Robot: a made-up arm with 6 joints. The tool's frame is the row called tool. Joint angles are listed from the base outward.
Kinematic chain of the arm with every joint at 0, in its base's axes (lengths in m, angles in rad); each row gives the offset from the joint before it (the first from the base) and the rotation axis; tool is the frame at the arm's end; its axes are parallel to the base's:
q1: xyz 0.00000 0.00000 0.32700 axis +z
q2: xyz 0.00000 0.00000 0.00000 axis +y
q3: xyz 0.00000 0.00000 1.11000 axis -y
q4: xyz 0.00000 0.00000 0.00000 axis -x
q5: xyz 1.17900 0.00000 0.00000 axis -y
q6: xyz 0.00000 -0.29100 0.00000 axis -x
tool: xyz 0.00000 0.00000 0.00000
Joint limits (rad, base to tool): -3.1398..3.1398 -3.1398..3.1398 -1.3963..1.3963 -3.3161..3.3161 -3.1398..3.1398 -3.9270..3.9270
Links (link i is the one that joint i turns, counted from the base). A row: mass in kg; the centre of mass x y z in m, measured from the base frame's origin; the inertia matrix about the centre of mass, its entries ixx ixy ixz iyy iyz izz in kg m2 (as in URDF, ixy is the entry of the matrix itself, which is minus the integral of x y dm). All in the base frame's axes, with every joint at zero. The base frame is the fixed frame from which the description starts. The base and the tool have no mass.
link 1: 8.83; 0.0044 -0.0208 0.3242; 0.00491 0 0 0.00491 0 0.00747
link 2: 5.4; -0.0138 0.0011 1.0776; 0.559 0 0 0.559 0 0.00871
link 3: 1.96; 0.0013 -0.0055 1.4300; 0.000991 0 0 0.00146 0 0.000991
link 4: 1.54; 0.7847 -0.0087 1.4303; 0.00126 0 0 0.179 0 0.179
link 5: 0.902; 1.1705 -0.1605 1.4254; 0.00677 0 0 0.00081 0 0.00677
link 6: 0.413; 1.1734 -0.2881 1.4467; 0.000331 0 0 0.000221 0 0.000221
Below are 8 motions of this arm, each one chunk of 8 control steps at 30 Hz.
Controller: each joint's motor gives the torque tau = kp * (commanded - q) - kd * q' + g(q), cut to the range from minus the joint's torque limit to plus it. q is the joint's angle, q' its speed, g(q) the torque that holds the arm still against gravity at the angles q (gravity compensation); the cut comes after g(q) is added. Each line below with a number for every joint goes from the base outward.
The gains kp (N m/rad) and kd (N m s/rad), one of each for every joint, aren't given. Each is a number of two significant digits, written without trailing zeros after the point. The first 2 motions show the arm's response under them.
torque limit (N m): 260 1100 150 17 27 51
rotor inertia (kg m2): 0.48 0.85 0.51 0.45 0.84 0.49
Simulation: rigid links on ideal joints. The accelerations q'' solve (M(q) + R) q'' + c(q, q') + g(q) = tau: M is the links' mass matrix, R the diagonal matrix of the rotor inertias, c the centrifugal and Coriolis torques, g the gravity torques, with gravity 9.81 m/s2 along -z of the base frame. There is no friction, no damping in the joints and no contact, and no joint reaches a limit. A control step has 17 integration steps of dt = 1/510 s. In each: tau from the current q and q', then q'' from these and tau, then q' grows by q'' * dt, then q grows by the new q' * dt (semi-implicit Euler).
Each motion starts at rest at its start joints. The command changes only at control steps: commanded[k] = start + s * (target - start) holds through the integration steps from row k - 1 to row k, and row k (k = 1, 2, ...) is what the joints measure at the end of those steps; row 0 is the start. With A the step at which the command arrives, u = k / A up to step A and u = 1 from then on. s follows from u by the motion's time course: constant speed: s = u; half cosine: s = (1 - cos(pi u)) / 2; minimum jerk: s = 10 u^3 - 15 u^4 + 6 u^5; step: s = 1 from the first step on.
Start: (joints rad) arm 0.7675 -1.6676 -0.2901 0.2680 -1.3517 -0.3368
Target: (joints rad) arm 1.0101 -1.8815 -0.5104 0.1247 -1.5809 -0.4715
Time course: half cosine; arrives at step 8
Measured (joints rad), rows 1 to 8:
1: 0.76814 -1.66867 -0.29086 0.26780 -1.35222 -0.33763
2: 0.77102 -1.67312 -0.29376 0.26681 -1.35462 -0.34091
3: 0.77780 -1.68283 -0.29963 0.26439 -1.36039 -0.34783
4: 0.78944 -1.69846 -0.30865 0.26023 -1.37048 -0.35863
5: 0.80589 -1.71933 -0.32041 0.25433 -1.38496 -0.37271
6: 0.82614 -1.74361 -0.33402 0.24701 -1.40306 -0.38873
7: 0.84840 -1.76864 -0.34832 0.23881 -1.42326 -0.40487
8: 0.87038 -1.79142 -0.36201 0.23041 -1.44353 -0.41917
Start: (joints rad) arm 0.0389 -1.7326 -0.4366 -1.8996 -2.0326 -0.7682
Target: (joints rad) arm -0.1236 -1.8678 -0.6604 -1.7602 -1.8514 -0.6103
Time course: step
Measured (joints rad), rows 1 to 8:
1: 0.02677 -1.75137 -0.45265 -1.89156 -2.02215 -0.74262
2: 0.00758 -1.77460 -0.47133 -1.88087 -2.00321 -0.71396
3: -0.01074 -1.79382 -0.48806 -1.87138 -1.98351 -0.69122
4: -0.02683 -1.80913 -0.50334 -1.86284 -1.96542 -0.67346
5: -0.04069 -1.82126 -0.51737 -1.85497 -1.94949 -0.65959
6: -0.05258 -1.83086 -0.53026 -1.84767 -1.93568 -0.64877
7: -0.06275 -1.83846 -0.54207 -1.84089 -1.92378 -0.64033
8: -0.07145 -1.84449 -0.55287 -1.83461 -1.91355 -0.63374
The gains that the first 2 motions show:
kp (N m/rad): 1600 4300 590 75 120 310
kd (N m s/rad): 380 680 210 31 30 45
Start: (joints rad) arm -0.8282 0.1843 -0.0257 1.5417 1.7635 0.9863
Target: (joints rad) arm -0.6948 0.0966 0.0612 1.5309 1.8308 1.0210
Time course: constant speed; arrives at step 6
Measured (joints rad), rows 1 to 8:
1: -0.82607 0.18268 -0.02565 1.54078 1.76415 0.98724
2: -0.82125 0.17869 -0.02461 1.53961 1.76596 0.98923
3: -0.81402 0.17253 -0.02225 1.53846 1.76900 0.99206
4: -0.80471 0.16456 -0.01859 1.53741 1.77316 0.99553
5: -0.79359 0.15514 -0.01375 1.53643 1.77831 0.99951
6: -0.78091 0.14459 -0.00785 1.53551 1.78431 1.00389
7: -0.76910 0.13476 -0.00107 1.53554 1.79040 1.00763
8: -0.75886 0.12658 0.00552 1.53580 1.79595 1.01056

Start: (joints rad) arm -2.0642 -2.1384 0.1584 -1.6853 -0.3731 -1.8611
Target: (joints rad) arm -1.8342 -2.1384 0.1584 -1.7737 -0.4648 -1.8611
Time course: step
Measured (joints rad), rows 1 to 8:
1: -2.05149 -2.13837 0.15828 -1.69530 -0.37829 -1.86115
2: -2.02693 -2.13830 0.15844 -1.70528 -0.38773 -1.86117
3: -2.00099 -2.13825 0.15874 -1.71149 -0.39764 -1.86116
4: -1.97704 -2.13824 0.15902 -1.71583 -0.40681 -1.86114
5: -1.95598 -2.13824 0.15923 -1.71941 -0.41493 -1.86112
6: -1.93781 -2.13826 0.15936 -1.72265 -0.42198 -1.86111
7: -1.92227 -2.13828 0.15943 -1.72573 -0.42806 -1.86110
8: -1.90904 -2.13829 0.15945 -1.72868 -0.43329 -1.86109

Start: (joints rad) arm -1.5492 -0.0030 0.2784 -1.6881 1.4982 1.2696
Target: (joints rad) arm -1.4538 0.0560 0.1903 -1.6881 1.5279 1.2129
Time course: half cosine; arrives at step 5
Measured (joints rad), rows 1 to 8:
1: -1.54822 -0.00241 0.27824 -1.68787 1.49837 1.26872
2: -1.54455 0.00002 0.27721 -1.68728 1.49911 1.26544
3: -1.53757 0.00513 0.27440 -1.68663 1.50075 1.25925
4: -1.52819 0.01253 0.26944 -1.68624 1.50324 1.25113
5: -1.51844 0.02068 0.26287 -1.68635 1.50617 1.24309
6: -1.50973 0.02808 0.25581 -1.68672 1.50905 1.23648
7: -1.50218 0.03420 0.24909 -1.68704 1.51165 1.23130
8: -1.49563 0.03907 0.24300 -1.68731 1.51393 1.22727

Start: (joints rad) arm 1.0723 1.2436 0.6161 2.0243 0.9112 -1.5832
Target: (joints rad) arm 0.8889 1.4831 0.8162 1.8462 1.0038 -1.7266
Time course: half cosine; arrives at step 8
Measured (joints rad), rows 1 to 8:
1: 1.07199 1.24468 0.61728 2.02408 0.91140 -1.58408
2: 1.07047 1.24919 0.62143 2.02304 0.91232 -1.58758
3: 1.06657 1.25921 0.62920 2.02044 0.91458 -1.59494
4: 1.05942 1.27567 0.64027 2.01579 0.91857 -1.60644
5: 1.04871 1.29810 0.65365 2.00893 0.92435 -1.62144
6: 1.03478 1.32474 0.66791 2.00007 0.93163 -1.63849
7: 1.01863 1.35281 0.68146 1.98979 0.93981 -1.65567
8: 1.00171 1.37908 0.69273 1.97892 0.94806 -1.67089

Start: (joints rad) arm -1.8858 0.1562 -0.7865 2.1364 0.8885 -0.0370
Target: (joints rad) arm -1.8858 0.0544 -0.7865 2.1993 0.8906 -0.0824
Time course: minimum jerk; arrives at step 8
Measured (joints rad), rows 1 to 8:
1: -1.88580 0.15598 -0.78653 2.13646 0.88850 -0.03712
2: -1.88581 0.15448 -0.78670 2.13684 0.88853 -0.03789
3: -1.88583 0.15034 -0.78704 2.13794 0.88860 -0.03997
4: -1.88586 0.14277 -0.78744 2.14001 0.88872 -0.04369
5: -1.88587 0.13208 -0.78774 2.14303 0.88888 -0.04883
6: -1.88588 0.11962 -0.78782 2.14672 0.88907 -0.05469
7: -1.88587 0.10725 -0.78763 2.15066 0.88926 -0.06036
8: -1.88585 0.09653 -0.78725 2.15444 0.88942 -0.06515

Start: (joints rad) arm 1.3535 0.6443 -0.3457 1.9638 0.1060 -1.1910
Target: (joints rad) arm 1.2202 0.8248 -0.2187 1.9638 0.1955 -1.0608
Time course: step
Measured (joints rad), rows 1 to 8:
1: 1.34329 0.66752 -0.33105 1.96766 0.11099 -1.16992
2: 1.32781 0.69802 -0.31900 1.96839 0.12026 -1.14630
3: 1.31309 0.72424 -0.31038 1.96779 0.13002 -1.12754
4: 1.30008 0.74542 -0.30306 1.96704 0.13902 -1.11289
5: 1.28877 0.76224 -0.29637 1.96634 0.14694 -1.10145
6: 1.27901 0.77552 -0.29012 1.96573 0.15382 -1.09253
7: 1.27060 0.78598 -0.28429 1.96520 0.15973 -1.08556
8: 1.26337 0.79422 -0.27884 1.96475 0.16482 -1.08012

